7 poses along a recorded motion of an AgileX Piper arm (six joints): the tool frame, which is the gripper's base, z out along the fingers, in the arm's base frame.
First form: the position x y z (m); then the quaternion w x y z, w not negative.
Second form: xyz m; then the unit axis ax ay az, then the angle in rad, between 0 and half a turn. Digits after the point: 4 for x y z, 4 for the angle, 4 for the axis.
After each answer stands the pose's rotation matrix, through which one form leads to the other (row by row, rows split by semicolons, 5 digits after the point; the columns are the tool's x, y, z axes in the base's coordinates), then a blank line. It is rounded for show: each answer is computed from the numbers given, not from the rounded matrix.
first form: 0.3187 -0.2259 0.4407 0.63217 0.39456 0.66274 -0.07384
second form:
0.3187 -0.2259 0.4407 0.5092 0.8553 -0.0953 1.7729
0.11064 0.61634 0.77967; 0.42963 0.67774 -0.59674; -0.89620 0.40099 -0.18981

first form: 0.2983 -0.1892 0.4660 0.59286 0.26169 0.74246 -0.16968
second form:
0.2983 -0.1892 0.4660 0.3250 0.9220 -0.2107 1.8724
-0.16007 0.58978 0.79154; 0.18740 0.80545 -0.56225; -0.96915 0.05833 -0.23945

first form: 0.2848 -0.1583 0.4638 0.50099 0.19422 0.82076 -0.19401
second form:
0.2848 -0.1583 0.4638 0.2244 0.9484 -0.2242 2.0921
-0.42257 0.51321 0.74702; 0.12442 0.84928 -0.51308; -0.89775 -0.12387 -0.42274

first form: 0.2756 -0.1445 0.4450 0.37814 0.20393 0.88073 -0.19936
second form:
0.2756 -0.1445 0.4450 0.2203 0.9514 -0.2153 2.3660
-0.63085 0.50998 0.58476; 0.20844 0.83734 -0.50539; -0.74738 -0.19694 -0.63453

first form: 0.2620 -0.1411 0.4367 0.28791 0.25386 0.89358 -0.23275
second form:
0.2620 -0.1411 0.4367 0.2651 0.9331 -0.2430 2.5575
-0.70532 0.58771 0.39637; 0.31967 0.76276 -0.56214; -0.63272 -0.26979 -0.72587

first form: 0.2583 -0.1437 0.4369 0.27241 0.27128 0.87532 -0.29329
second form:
0.2583 -0.1437 0.4369 0.2819 0.9097 -0.3048 2.5898
-0.70440 0.63470 0.31776; 0.31512 0.68078 -0.66124; -0.63602 -0.36564 -0.67955

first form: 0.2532 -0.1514 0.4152 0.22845 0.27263 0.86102 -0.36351
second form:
0.2532 -0.1514 0.4152 0.2800 0.8844 -0.3734 2.6806
-0.74697 0.63556 0.19519; 0.30339 0.58707 -0.75053; -0.59160 -0.50141 -0.63135

